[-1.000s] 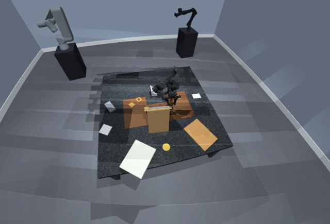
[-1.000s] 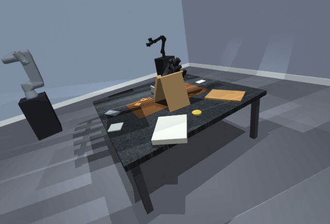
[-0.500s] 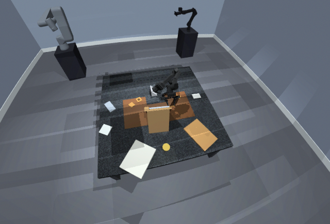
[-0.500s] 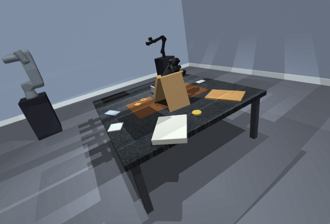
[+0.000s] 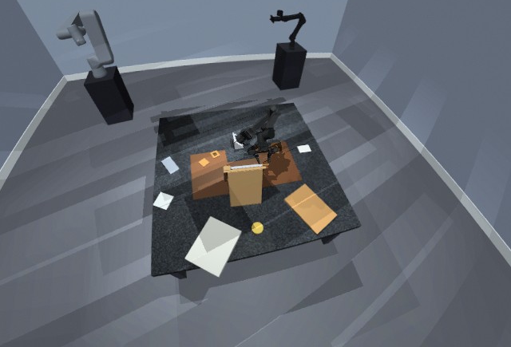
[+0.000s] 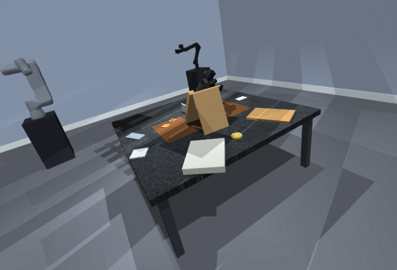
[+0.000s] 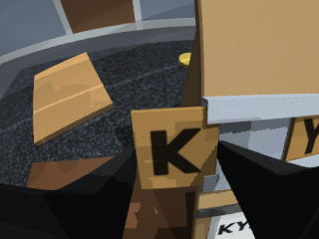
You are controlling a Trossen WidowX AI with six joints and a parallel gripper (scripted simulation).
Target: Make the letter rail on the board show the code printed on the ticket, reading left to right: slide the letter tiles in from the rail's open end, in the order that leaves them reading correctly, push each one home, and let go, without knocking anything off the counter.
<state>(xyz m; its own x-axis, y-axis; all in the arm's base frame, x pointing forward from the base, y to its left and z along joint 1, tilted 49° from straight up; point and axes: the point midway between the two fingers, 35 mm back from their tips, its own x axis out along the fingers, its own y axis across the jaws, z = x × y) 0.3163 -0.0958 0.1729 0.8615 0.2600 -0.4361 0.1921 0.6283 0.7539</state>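
The white ticket is 8 cm behind my gripper tip, 6 cm to the right of it and 9 cm below it. Also, from my gripper tip: white box: 35 cm ahead, 43 cm to the right, 15 cm below; then brown mat: 16 cm behind, 8 cm to the right, 16 cm below; then flat tan slab: 32 cm ahead, 22 cm to the left, 16 cm below.
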